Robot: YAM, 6 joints.
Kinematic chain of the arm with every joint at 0, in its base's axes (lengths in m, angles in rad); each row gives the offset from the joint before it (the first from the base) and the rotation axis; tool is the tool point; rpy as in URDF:
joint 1: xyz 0 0 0.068 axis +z
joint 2: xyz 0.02 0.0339 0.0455 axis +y
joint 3: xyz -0.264 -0.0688 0 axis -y
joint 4: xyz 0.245 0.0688 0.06 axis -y
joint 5: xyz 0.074 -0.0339 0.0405 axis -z
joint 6: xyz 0.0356 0 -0.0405 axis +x
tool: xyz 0 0 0 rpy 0 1.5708 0
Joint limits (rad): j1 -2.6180..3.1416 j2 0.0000..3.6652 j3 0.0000..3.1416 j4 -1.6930..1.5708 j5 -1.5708..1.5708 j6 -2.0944..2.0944
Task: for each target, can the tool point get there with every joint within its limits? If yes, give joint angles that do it. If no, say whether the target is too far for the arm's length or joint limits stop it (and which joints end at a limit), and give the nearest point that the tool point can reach.
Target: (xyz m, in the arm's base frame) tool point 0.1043 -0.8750 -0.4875
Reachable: no: too far | nearest point 0.0638 -0.5355 -0.2340 | short by 0.426 m
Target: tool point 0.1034 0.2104 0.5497
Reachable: yes | joints 1.1515 1.2646 1.7644 -0.3670 0.2501 0.1718
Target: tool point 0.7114 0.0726 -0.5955
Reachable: no: too far | nearest point 0.4737 0.0483 -0.2999 | short by 0.380 m
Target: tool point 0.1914 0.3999 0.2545
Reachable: yes | joints 1.0869 2.0863 1.8803 -0.9676 -0.4855 -1.0785
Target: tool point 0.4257 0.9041 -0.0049
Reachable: no: too far | nearest point 0.2732 0.5802 0.0384 | short by 0.361 m
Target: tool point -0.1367 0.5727 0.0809
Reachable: yes | joints 1.7512 2.9964 2.2987 1.1652 -1.1030 -0.9500
